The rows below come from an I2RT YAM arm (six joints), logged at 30 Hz.
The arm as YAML. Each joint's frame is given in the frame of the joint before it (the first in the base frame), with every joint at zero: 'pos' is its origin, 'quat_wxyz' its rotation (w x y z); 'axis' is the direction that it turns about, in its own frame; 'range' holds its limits. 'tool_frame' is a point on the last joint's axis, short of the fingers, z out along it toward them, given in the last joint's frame.
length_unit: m
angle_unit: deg
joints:
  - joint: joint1
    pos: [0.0, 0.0, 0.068]
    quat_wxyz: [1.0, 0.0, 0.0, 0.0]
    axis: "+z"
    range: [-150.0, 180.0]
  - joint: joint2
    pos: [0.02, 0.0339, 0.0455]
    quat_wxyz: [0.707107, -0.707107, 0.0, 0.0]
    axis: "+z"
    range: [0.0, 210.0]
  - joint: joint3
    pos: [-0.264, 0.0, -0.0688]
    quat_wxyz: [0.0, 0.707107, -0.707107, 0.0]
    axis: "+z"
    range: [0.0, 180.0]
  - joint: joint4
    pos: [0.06, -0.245, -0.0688]
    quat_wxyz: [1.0, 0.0, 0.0, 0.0]
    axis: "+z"
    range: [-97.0, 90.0]
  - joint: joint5
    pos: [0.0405, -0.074, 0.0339]
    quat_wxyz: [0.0, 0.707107, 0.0, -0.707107]
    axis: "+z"
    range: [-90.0, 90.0]
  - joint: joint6
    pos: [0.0, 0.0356, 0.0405]
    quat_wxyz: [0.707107, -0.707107, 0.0, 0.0]
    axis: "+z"
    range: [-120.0, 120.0]
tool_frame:
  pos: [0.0, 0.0, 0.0]
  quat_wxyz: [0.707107, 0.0, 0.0, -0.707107]
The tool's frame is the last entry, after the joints.
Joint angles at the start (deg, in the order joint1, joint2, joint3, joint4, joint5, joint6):
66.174 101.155 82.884 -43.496 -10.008 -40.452
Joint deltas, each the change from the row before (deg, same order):
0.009 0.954 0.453 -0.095 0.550 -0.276
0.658 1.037 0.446 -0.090 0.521 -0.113
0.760 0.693 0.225 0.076 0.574 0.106
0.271 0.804 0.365 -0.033 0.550 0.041
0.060 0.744 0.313 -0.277 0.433 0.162
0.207 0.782 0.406 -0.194 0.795 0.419
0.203 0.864 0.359 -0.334 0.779 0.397
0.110 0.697 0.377 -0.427 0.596 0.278
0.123 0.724 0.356 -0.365 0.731 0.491
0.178 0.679 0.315 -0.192 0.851 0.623
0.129 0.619 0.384 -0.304 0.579 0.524
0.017 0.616 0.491 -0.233 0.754 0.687
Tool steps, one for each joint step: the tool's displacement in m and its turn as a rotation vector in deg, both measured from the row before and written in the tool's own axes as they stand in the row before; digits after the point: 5 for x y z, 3 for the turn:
-0.00008 -0.00150 0.00460 0.031 0.802 -0.183
-0.00269 0.00181 0.00587 -0.334 0.723 -0.581
-0.00303 0.00277 0.00450 -0.144 0.522 -0.506
-0.00120 0.00012 0.00425 -0.001 0.660 -0.133
0.00010 -0.00043 0.00386 -0.153 0.803 0.202
-0.00082 -0.00015 0.00390 0.158 0.906 0.302
-0.00038 0.00017 0.00462 -0.015 1.101 0.304
-0.00021 -0.00011 0.00336 -0.054 0.932 0.249
-0.00024 -0.00011 0.00363 0.062 1.005 0.440
-0.00062 0.00005 0.00351 0.259 0.932 0.498
-0.00067 -0.00007 0.00282 0.082 0.757 0.436
-0.00063 -0.00109 0.00235 0.376 0.739 0.688

